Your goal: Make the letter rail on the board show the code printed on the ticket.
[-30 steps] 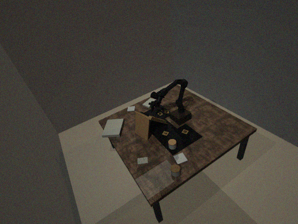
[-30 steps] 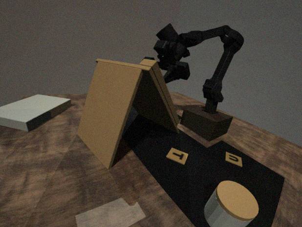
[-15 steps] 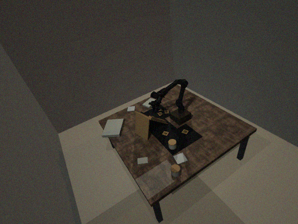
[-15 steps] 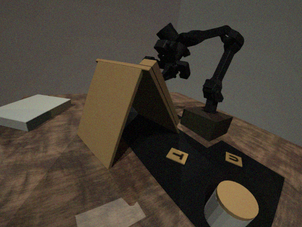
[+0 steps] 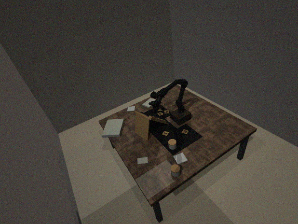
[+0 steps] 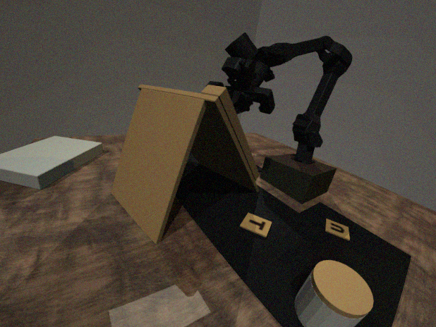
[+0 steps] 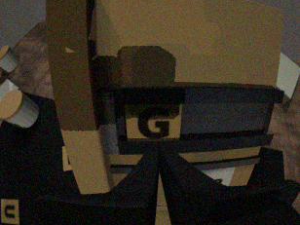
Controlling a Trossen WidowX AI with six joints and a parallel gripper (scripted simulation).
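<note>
The tan tile marked g is 30 mm ahead of my gripper tip, 10 mm to the left of it and 30 mm below it. The rest, counted from my gripper tip: white ticket (20 mm behind, 80 mm to the right, 100 mm below); tile marked t (10 mm behind, 170 mm to the left, 190 mm below); black mat (130 mm behind, 70 mm to the left, 200 mm below).
</note>
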